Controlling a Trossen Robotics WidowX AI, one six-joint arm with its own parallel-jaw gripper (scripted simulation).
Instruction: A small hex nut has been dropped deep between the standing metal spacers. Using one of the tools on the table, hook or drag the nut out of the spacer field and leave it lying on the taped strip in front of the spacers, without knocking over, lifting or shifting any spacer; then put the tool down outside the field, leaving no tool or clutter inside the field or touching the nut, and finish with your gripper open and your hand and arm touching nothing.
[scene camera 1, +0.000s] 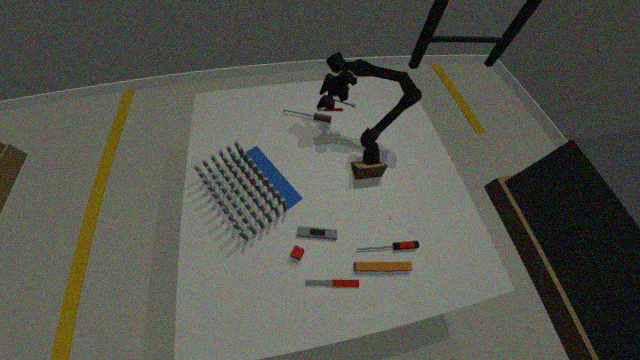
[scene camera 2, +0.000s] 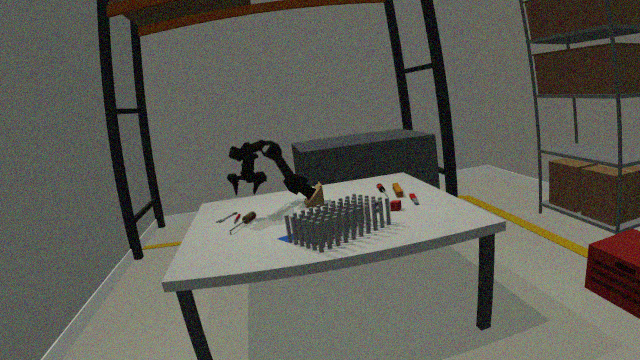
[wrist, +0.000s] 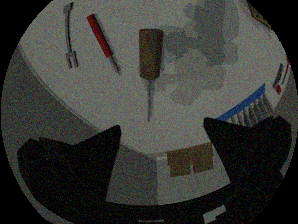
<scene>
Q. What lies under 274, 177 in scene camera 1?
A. A blue taped strip.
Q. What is my gripper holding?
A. Nothing.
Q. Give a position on a brown-handled pick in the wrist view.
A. At 150, 44
</scene>
